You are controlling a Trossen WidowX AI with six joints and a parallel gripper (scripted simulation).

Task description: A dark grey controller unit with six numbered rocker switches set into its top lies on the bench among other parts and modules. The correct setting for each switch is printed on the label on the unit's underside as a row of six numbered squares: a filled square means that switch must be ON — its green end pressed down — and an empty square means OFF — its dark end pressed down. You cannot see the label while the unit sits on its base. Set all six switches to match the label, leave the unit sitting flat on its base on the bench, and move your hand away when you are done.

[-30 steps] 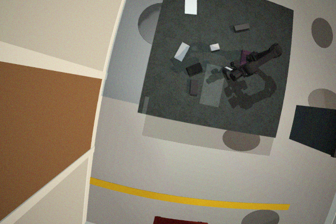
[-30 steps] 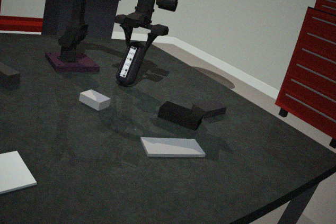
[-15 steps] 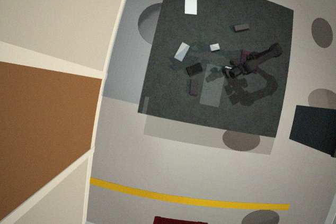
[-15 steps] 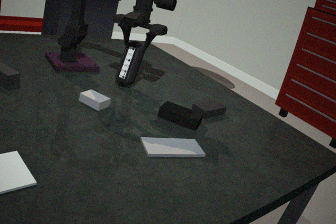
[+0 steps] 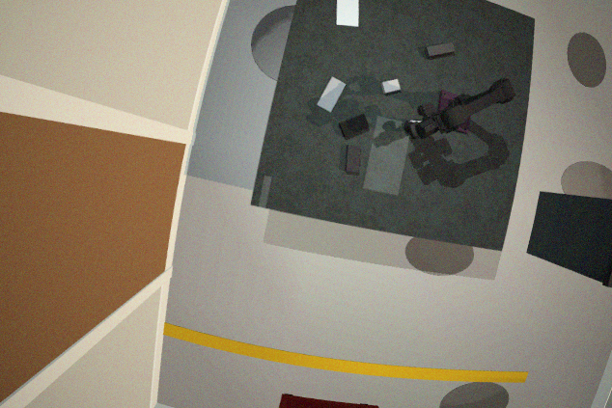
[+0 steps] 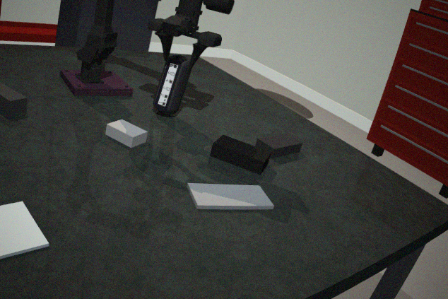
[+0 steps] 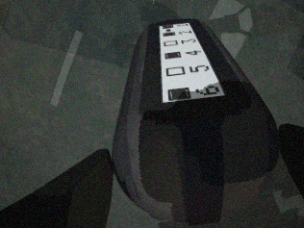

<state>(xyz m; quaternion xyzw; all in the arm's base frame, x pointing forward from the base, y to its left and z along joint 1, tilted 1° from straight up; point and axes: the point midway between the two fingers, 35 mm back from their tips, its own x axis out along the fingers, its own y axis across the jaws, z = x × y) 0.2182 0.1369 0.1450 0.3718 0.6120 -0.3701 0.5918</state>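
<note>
My gripper tip is now 110 mm short of the light grey block, 190 mm to the left of it and 120 mm above it. The rest, counted from my gripper tip: dark block 270 mm ahead, 10 mm to the left, 120 mm below; dark grey block 130 mm behind, 410 mm to the right, 120 mm below; white sheet 340 mm ahead, 560 mm to the right, 130 mm below.
</note>
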